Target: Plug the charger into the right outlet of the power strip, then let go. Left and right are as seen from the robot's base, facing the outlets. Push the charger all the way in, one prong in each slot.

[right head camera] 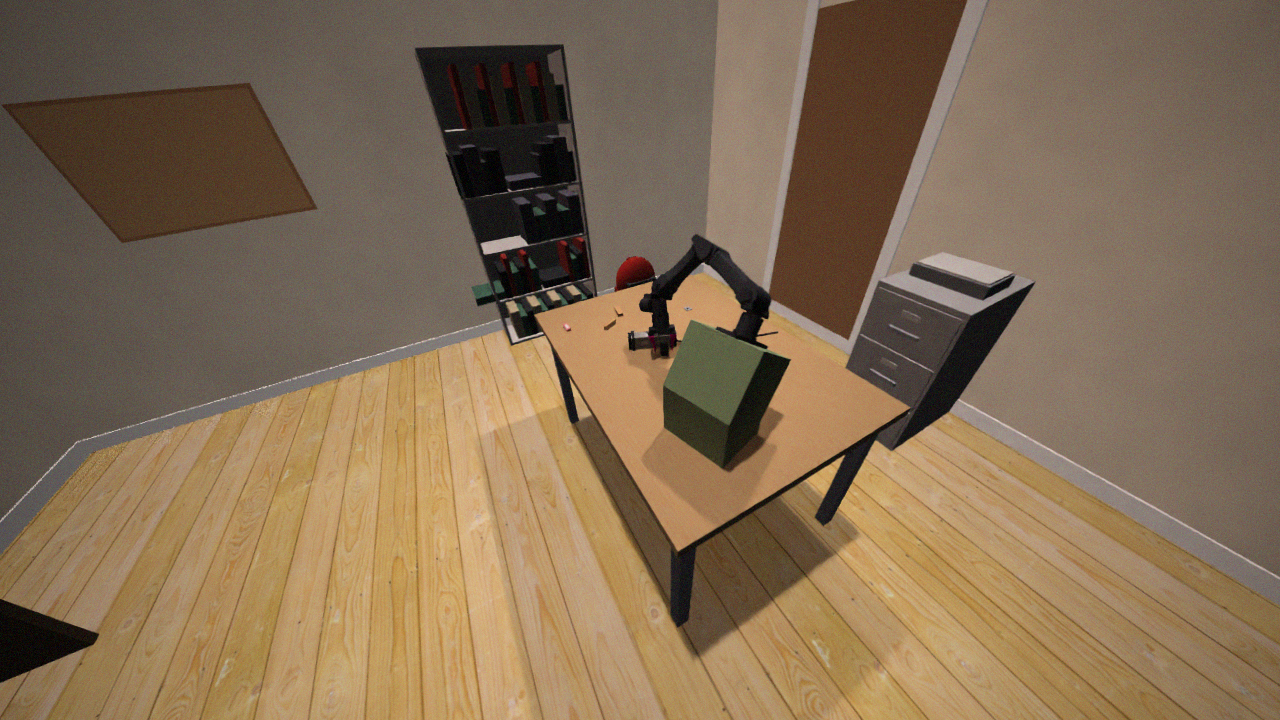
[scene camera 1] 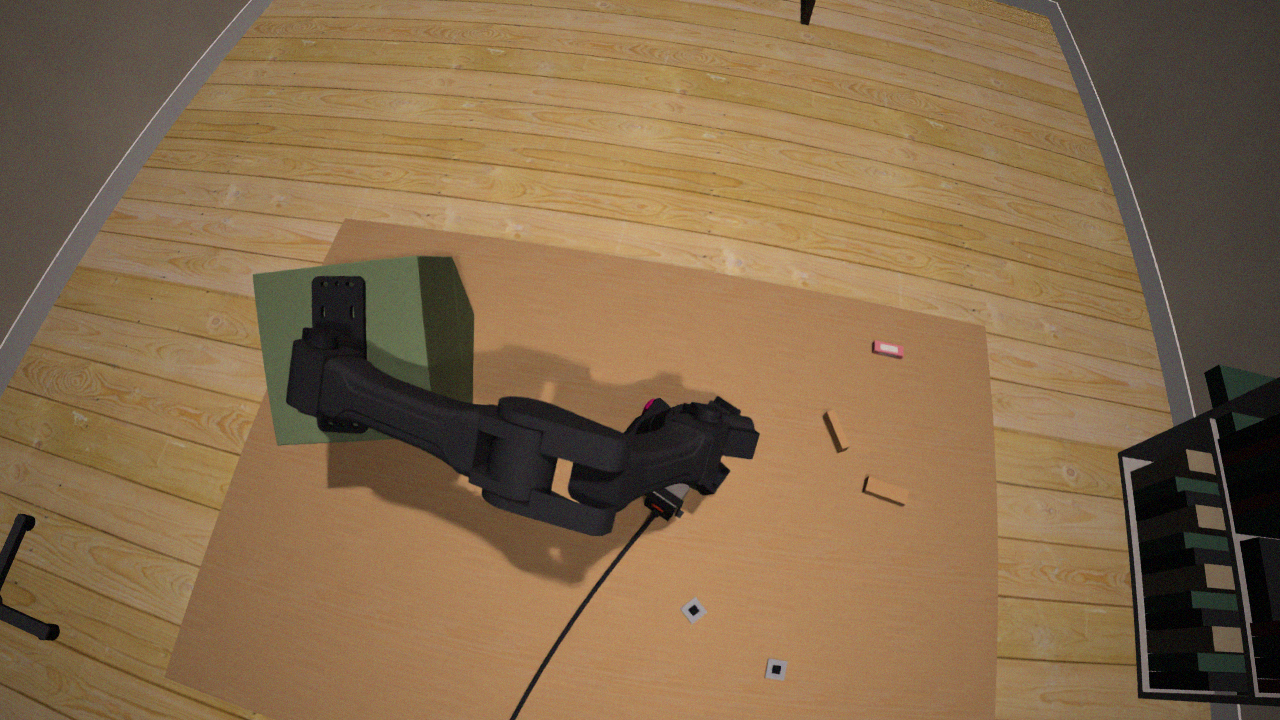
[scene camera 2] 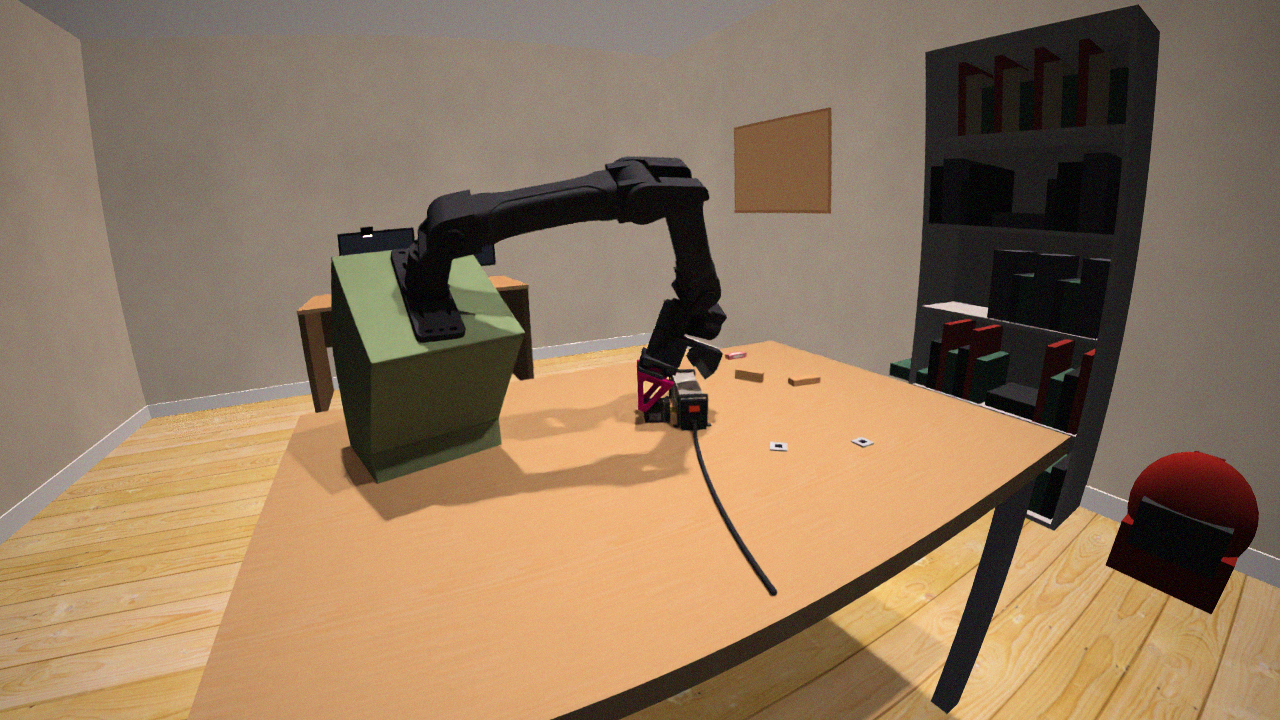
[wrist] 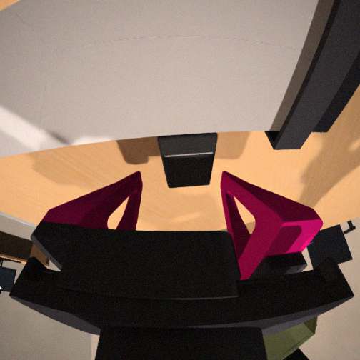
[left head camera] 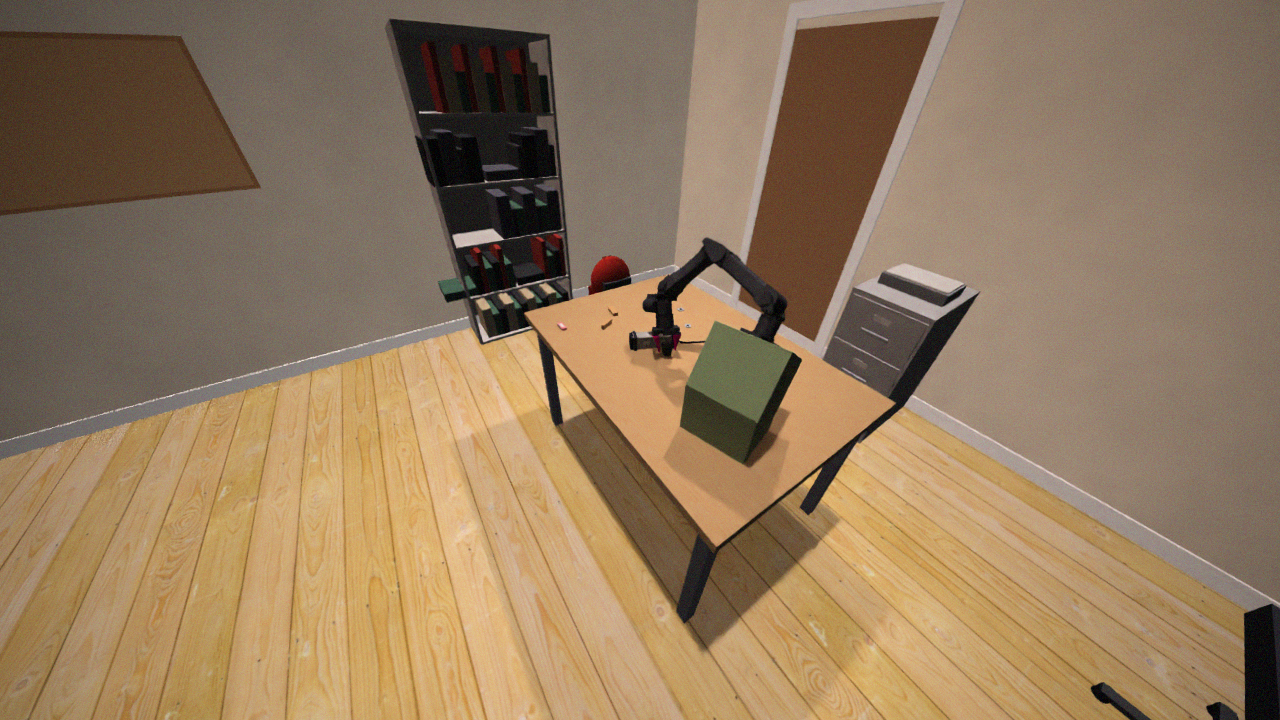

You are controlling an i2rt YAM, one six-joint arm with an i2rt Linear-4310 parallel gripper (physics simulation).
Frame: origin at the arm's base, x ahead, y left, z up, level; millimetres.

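Seen in the pictures: gripper, fingertip midpoint: [right head camera: 663, 351] [scene camera 2: 641, 405] [left head camera: 667, 351]; arm's base, link origin: [right head camera: 742, 339] [scene camera 1: 341, 354] [scene camera 2: 424, 293] [left head camera: 760, 340].
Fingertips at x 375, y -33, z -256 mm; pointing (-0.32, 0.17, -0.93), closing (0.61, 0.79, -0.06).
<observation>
Offsets run from my fingertips to a thing's top centre.
The power strip {dx +98, dy -22, dz +33 mm} [wrist: 165, 75] [scene camera 2: 687, 386] is a light grey bar with black ends on the table. In the wrist view its near side faces my fingers. The charger {dx +27, dy -25, dz +12 mm} [wrist: 188, 167] [scene camera 2: 656, 415] is a small black block square against that side, between and a little ahead of my two magenta fingertips. No prongs or slots show, so I cannot tell how deep it sits or which outlet it is at. My gripper [wrist: 181, 177] is open, with gaps between both fingertips and the charger. The arm hides the charger in scene camera 1.
The strip's black cord [scene camera 1: 581, 608] [scene camera 2: 729, 523] runs over the table. The green base block [scene camera 1: 358, 358] [scene camera 2: 429, 385] carries the arm. Two small white squares {dx +93, dy -257, dz -25 mm} [scene camera 1: 693, 610] {dx +214, dy -353, dz -25 mm} [scene camera 1: 776, 668], two wooden pieces {dx +346, dy +24, dz -5 mm} [scene camera 1: 836, 430] {dx +424, dy -83, dz -13 mm} [scene camera 1: 886, 490] and a pink eraser {dx +476, dy +181, dz -16 mm} [scene camera 1: 887, 349] lie beyond the strip.
</observation>
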